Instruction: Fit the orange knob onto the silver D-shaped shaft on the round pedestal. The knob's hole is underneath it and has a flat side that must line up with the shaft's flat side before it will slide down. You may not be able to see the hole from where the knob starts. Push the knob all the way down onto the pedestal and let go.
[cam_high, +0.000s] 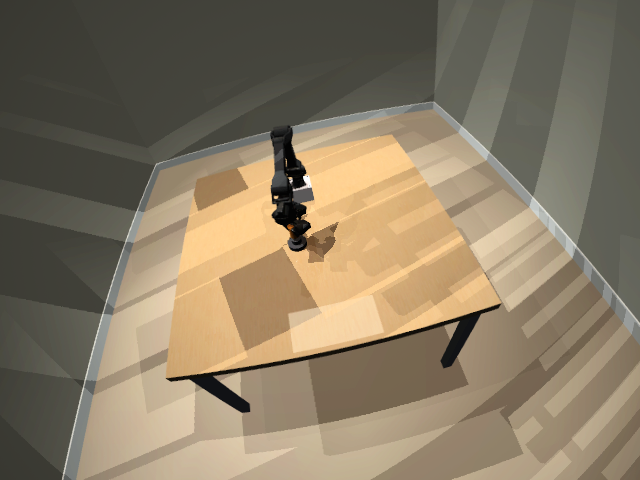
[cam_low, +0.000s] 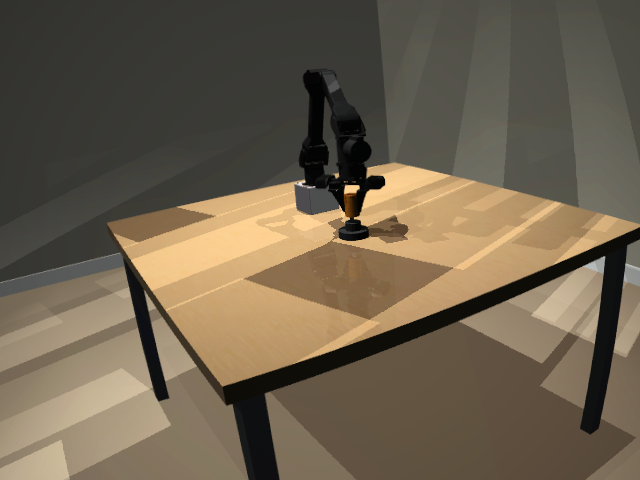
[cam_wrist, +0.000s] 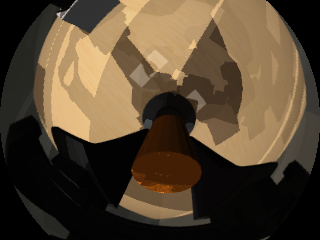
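Now: the orange knob 3 cm above my gripper tip. From my gripper tip the other things lie so: round pedestal 4 cm below.
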